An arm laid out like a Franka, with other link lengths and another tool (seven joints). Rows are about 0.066 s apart.
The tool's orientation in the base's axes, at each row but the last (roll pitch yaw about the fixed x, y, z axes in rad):
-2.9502, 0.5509, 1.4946
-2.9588, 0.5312, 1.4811
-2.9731, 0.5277, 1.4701
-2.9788, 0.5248, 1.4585
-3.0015, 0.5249, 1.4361
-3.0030, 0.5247, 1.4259
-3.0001, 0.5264, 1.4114
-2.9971, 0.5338, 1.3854
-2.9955, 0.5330, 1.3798
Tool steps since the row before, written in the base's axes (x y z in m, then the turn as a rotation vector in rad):
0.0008, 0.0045, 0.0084, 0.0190, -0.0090, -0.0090
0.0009, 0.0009, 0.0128, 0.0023, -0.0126, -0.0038
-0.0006, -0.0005, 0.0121, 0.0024, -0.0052, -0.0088
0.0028, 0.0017, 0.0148, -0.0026, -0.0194, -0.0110
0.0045, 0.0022, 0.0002, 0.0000, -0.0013, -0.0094
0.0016, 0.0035, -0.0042, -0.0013, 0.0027, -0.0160
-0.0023, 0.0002, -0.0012, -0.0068, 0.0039, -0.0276
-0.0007, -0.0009, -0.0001, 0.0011, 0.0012, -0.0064
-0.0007, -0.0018, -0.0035, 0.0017, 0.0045, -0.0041
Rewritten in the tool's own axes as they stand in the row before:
-0.0005, -0.0014, -0.0095, -0.0017, 0.0215, 0.0077
-0.0056, -0.0013, -0.0115, -0.0087, 0.0051, 0.0087
-0.0066, -0.0022, -0.0099, 0.0002, 0.0046, 0.0095
-0.0057, 0.0003, -0.0140, -0.0114, 0.0027, 0.0191
0.0023, 0.0039, -0.0021, 0.0036, 0.0014, 0.0087
0.0053, 0.0013, 0.0016, 0.0102, 0.0001, 0.0127
0.0005, -0.0021, 0.0014, 0.0163, -0.0041, 0.0233
-0.0008, -0.0004, 0.0007, 0.0044, 0.0015, 0.0046
0.0001, 0.0002, 0.0040, 0.0062, 0.0010, 0.0010

